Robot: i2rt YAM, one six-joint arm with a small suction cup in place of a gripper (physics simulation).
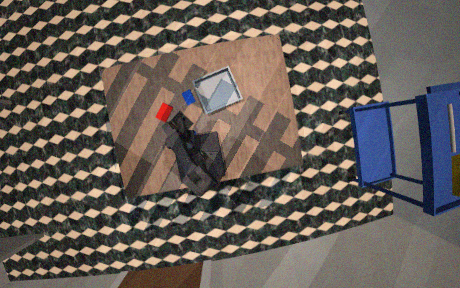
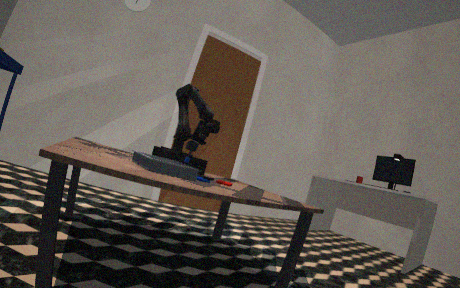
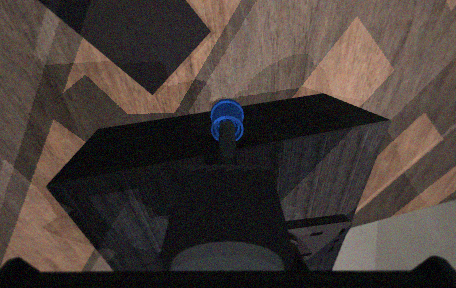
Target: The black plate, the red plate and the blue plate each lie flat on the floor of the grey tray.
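Seen in the pictures: end effector, tool point: (image 1: 194,133) (image 2: 186,161) (image 3: 227,114); arm's base, origin of the base link: (image 1: 201,157) (image 2: 176,152) (image 3: 264,243).
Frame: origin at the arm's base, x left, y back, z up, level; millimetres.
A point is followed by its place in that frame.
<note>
The grey tray (image 1: 210,74) @(x -51, y -506, z -45 mm) (image 2: 166,167) @(x -91, y -523, z -61 mm) stands on the wooden table (image 1: 257,57) @(x -353, y -637, z -91 mm) with nothing in it. The blue plate (image 1: 188,97) @(x 92, y -370, z -81 mm) (image 2: 203,179) @(x 99, y -408, z -81 mm) lies on the table just left of the tray. The red plate (image 1: 164,112) @(x 247, y -277, z -80 mm) (image 2: 224,183) @(x 232, y -327, z -83 mm) lies further left. The black plate (image 1: 178,120) (image 3: 141,37) lies flat on the table beside the arm, below the red plate. My suction cup (image 1: 195,132) (image 2: 186,159) (image 3: 227,114) is blue and bare. It hangs a little above the table at the edge of the arm's base, to the right of the black plate, touching nothing.
The arm's black base block (image 1: 209,151) @(x -46, y -35, z 10 mm) (image 3: 155,137) @(x 113, y -115, z -45 mm) sits at the table's near edge. A blue bin (image 1: 364,143) stands on the chequered floor to the right. A grey counter with a small red cup (image 2: 360,179) is off to the side.
</note>
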